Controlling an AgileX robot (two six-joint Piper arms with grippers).
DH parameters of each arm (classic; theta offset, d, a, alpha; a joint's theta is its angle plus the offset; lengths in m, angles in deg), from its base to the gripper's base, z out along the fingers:
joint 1: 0 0.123 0 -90
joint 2: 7.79 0 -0.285 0
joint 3: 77.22 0 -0.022 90
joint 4: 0 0.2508 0 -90
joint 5: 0 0 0.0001 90
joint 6: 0 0.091 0 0
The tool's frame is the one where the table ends.
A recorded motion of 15 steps. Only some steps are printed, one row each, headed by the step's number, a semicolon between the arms.
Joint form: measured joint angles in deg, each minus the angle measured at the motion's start. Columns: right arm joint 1, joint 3, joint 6, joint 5, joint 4, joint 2; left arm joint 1, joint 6, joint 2, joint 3, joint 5, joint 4.
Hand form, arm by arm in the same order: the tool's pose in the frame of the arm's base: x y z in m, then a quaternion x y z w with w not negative. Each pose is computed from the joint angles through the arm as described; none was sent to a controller.
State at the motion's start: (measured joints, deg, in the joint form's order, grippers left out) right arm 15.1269 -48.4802 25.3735 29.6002 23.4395 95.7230; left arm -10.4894 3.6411 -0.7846 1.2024 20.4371 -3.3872
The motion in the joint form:
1: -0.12 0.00 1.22 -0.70 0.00 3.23; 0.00 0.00 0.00 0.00 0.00 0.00
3: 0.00 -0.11 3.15 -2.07 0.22 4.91; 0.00 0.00 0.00 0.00 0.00 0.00
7: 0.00 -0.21 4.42 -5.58 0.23 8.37; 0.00 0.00 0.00 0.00 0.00 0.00
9: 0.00 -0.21 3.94 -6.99 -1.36 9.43; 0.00 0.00 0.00 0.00 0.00 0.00
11: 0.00 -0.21 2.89 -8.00 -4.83 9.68; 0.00 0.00 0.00 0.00 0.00 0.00
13: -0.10 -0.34 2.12 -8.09 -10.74 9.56; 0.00 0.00 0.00 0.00 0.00 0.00
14: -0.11 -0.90 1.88 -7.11 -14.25 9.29; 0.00 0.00 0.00 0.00 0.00 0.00
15: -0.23 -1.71 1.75 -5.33 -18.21 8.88; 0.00 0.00 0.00 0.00 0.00 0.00
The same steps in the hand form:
1: 0.2858 0.0948 0.1474 0.25993 0.94868 0.16074 0.08124; 0.0517 -0.0115 0.1748 0.08234 0.79347 -0.06087 0.59993
3: 0.2888 0.0956 0.1395 0.27943 0.94377 0.15861 0.07790; 0.0517 -0.0115 0.1748 0.08234 0.79347 -0.06087 0.59993
7: 0.2951 0.0952 0.1225 0.29665 0.93955 0.15053 0.08120; 0.0517 -0.0115 0.1748 0.08234 0.79347 -0.06087 0.59993
9: 0.2972 0.0940 0.1170 0.28365 0.94424 0.14154 0.08897; 0.0517 -0.0115 0.1748 0.08234 0.79347 -0.06087 0.59993
11: 0.2987 0.0918 0.1156 0.25088 0.95397 0.12788 0.10315; 0.0517 -0.0115 0.1748 0.08234 0.79347 -0.06087 0.59993
13: 0.2997 0.0881 0.1162 0.20192 0.96672 0.10488 0.11698; 0.0517 -0.0115 0.1748 0.08234 0.79347 -0.06087 0.59993
14: 0.3010 0.0865 0.1189 0.17342 0.97307 0.09111 0.12151; 0.0517 -0.0115 0.1748 0.08234 0.79347 -0.06087 0.59993
15: 0.3026 0.0840 0.1231 0.14360 0.97914 0.07363 0.12349; 0.0517 -0.0115 0.1748 0.08234 0.79347 -0.06087 0.59993

